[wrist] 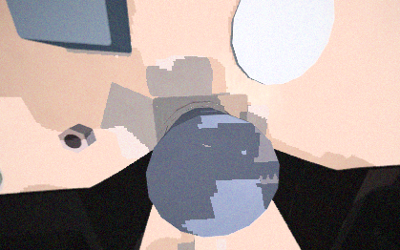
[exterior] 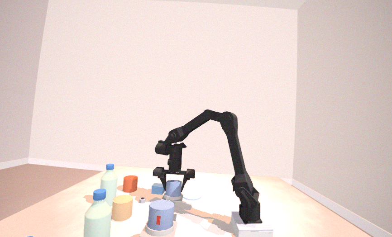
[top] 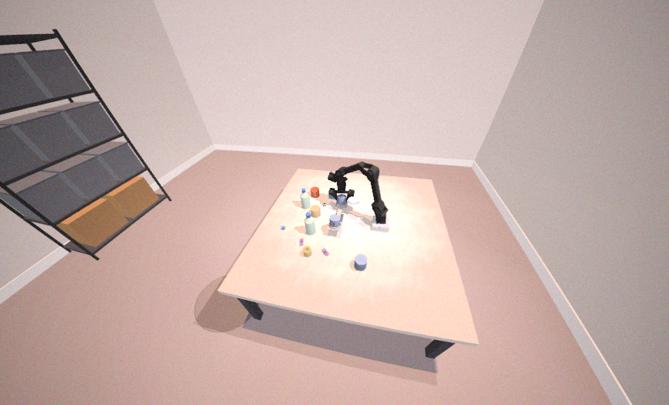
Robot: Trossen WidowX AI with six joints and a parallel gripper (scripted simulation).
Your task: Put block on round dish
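My gripper tip is 90 mm to the left of the round dish, 80 mm past it and 50 mm above it. Round my gripper tip: pale green block: 10 mm below; balance: 140 mm to the left, 20 mm below; blue box: 100 mm to the right, 90 mm ahead, 40 mm below.
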